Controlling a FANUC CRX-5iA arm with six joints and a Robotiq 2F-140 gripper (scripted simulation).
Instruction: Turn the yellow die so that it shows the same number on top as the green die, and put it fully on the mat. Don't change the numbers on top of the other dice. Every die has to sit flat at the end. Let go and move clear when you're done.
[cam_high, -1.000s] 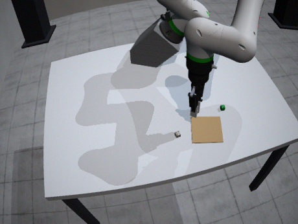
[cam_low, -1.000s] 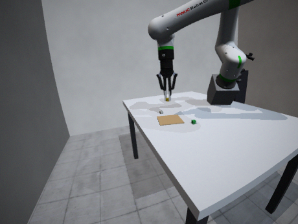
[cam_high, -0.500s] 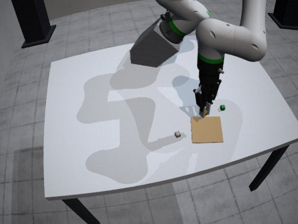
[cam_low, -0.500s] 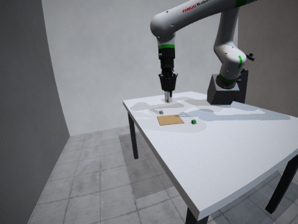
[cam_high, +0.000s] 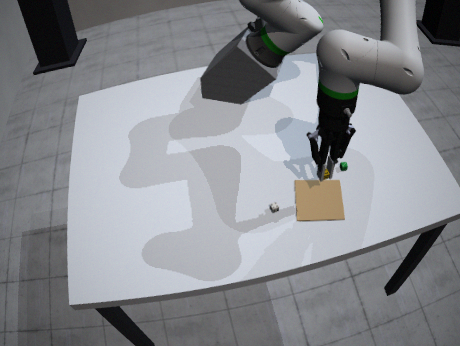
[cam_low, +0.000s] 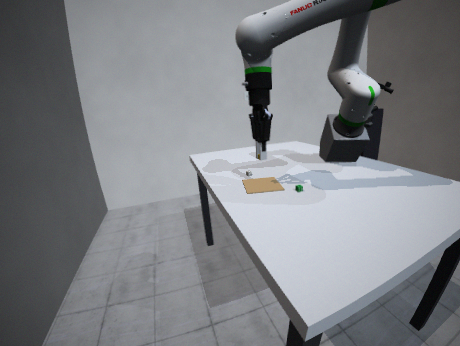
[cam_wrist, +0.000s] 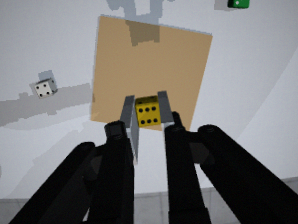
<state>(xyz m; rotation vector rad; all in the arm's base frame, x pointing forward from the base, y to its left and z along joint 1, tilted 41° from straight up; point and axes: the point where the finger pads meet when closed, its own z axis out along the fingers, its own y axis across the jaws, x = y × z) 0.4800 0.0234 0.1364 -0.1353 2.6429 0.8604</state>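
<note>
Now: the tan mat 14 cm below my hand. The rest, counted from my hand: yellow die: 2 cm below; white die: 13 cm to the right, 13 cm below, 2 cm ahead; green die: 13 cm below, 11 cm behind, 10 cm to the left.
</note>
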